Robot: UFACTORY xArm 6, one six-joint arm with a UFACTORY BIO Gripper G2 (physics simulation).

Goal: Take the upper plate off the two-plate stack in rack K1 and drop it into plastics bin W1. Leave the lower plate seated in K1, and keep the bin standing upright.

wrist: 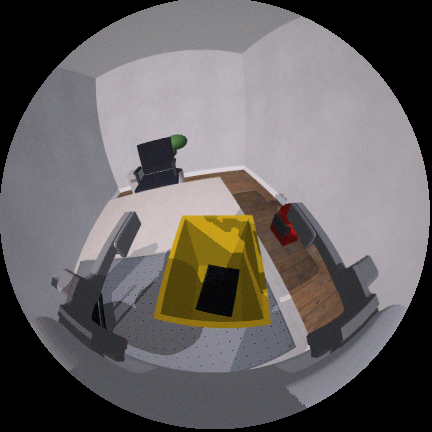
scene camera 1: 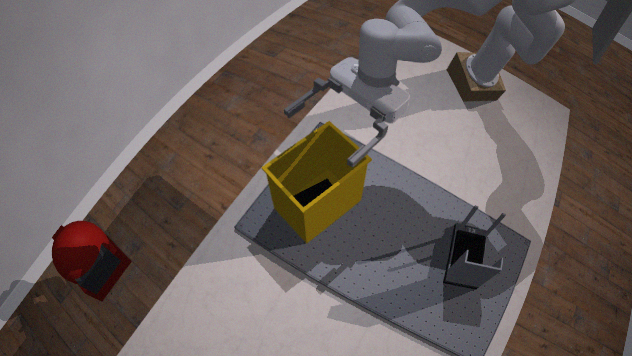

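Where they show: end effector, tool point: (wrist: 212,230) (scene camera 1: 324,130); arm's base, origin of the base link: (scene camera 1: 482,70).
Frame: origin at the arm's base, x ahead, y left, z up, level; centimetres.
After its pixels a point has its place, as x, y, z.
Note:
The yellow bin W1 (scene camera 1: 336,205) @[66.8, -17.1, -0.3] (wrist: 176,290) @[63.3, -16.3, 5.3] stands upright on the perforated board. A black plate (scene camera 1: 314,192) @[63.6, -24.8, -6.9] (wrist: 218,291) @[65.3, -23.2, -6.8] lies inside it, low down; whether it is flat or tilted is hard to tell. My gripper (scene camera 1: 324,136) @[62.8, -22.6, 17.6] (wrist: 215,229) @[62.8, -22.6, 17.6] is wide open and empty, above the bin, with its fingers apart on either side of the opening. Rack K1 (scene camera 1: 462,274) @[67.2, 16.1, -0.2] stands near the right end of the board in the scene view, with a dark plate (scene camera 1: 469,242) @[56.5, 15.3, -5.3] sitting in it. In the wrist view the rack is mostly hidden behind a finger.
The perforated grey board (scene camera 1: 400,295) @[75.4, 5.8, -8.4] (wrist: 210,357) @[49.4, -17.2, -8.4] lies on the pale table (scene camera 1: 210,305) @[101.2, -29.9, -9.7] (wrist: 200,200) @[108.4, -26.2, -9.7]. The arm's wooden base block (scene camera 1: 482,94) @[5.9, 3.0, -4.7] is at the back. A red object (scene camera 1: 80,250) (wrist: 286,235) is beyond the table on the wooden floor. A dark chair (wrist: 156,156) stands past the table.

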